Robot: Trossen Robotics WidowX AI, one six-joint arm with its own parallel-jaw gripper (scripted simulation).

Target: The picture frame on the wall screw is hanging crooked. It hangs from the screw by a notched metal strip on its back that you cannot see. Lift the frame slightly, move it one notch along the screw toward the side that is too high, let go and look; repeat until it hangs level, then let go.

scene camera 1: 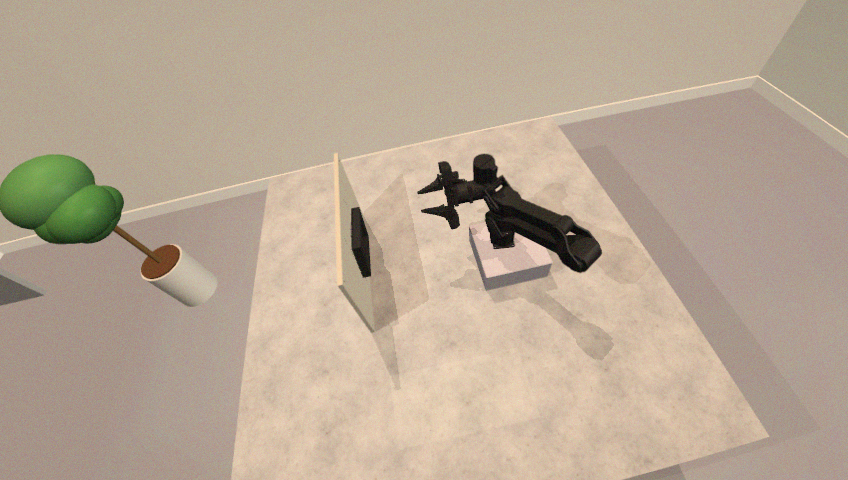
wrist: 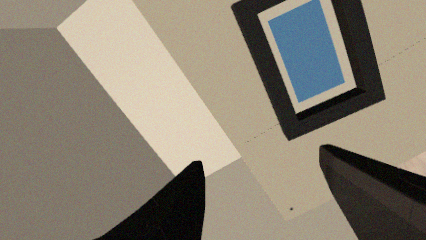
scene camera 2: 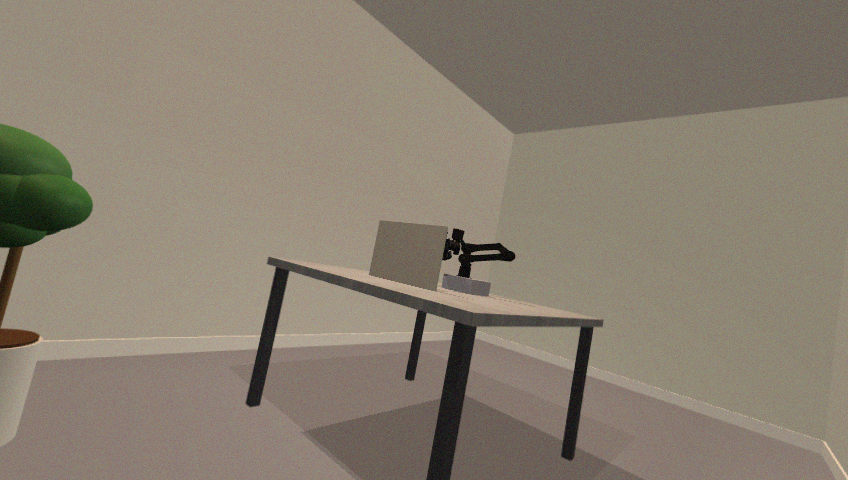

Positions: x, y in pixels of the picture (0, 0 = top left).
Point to a picture frame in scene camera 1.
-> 359, 237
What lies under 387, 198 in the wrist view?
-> The gripper.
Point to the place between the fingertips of the gripper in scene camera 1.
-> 419, 202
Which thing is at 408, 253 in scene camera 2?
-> A wall panel.
